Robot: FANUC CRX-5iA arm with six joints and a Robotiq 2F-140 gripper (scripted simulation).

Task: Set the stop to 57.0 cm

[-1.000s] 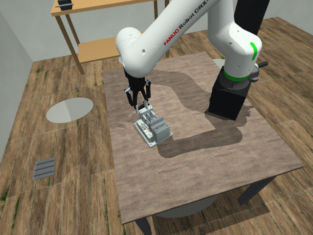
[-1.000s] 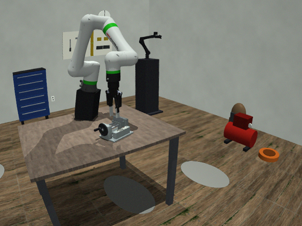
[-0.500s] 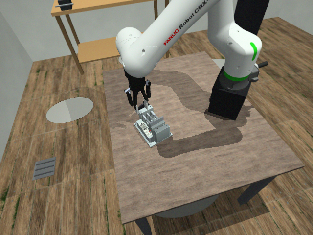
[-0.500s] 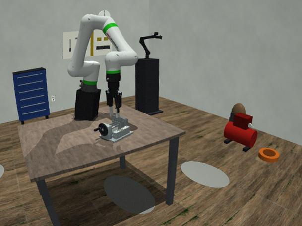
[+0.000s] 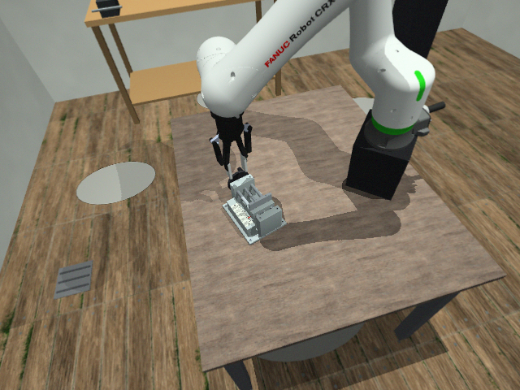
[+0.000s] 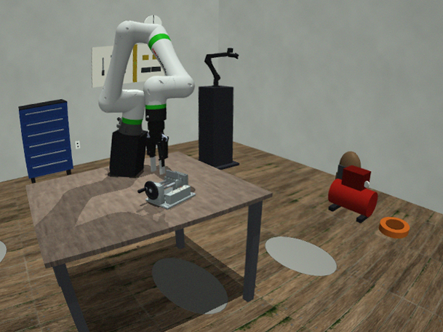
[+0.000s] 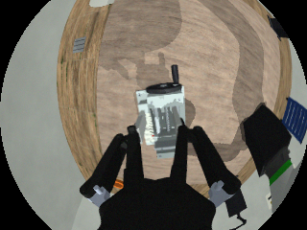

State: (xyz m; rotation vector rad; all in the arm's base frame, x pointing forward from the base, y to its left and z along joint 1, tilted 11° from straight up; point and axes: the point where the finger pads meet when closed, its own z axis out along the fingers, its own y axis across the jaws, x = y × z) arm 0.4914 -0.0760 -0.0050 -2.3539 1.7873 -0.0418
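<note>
Right now my hand is 110 mm above the black handwheel, 60 mm to the left of it and 20 mm past it.
</note>
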